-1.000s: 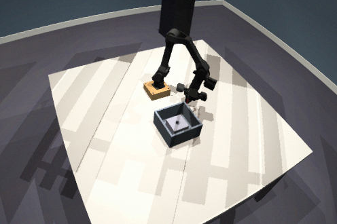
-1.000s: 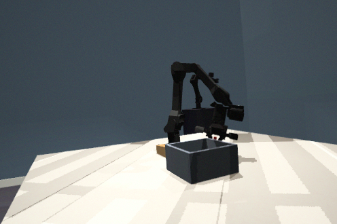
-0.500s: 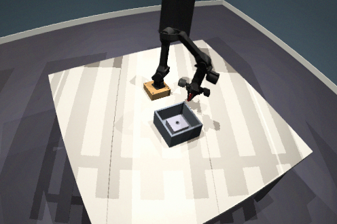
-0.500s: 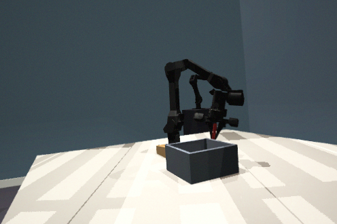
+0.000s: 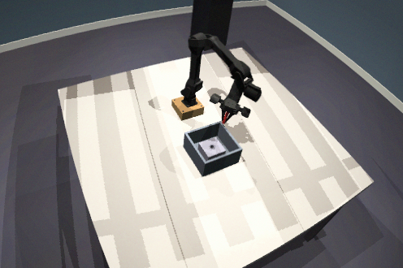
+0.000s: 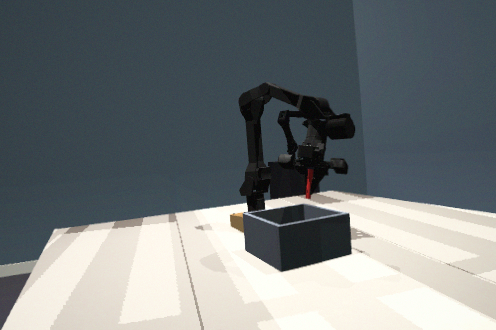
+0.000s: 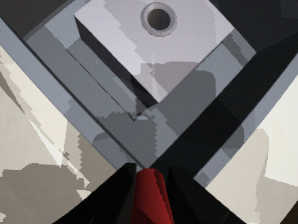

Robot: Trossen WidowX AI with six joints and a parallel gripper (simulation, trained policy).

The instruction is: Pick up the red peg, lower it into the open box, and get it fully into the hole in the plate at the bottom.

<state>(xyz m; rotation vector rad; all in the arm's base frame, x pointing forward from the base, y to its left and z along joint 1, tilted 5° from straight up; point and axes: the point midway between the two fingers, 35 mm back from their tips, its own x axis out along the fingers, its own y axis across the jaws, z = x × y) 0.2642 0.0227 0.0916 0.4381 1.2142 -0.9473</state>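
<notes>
Now: the plate 50 mm ahead of my gripper tip, 90 mm to the right of it and 80 mm below it. Also, from my gripper tip: dark box 50 mm ahead, 90 mm to the right, 100 mm below; then red peg 10 mm to the left, 30 mm above.
</notes>
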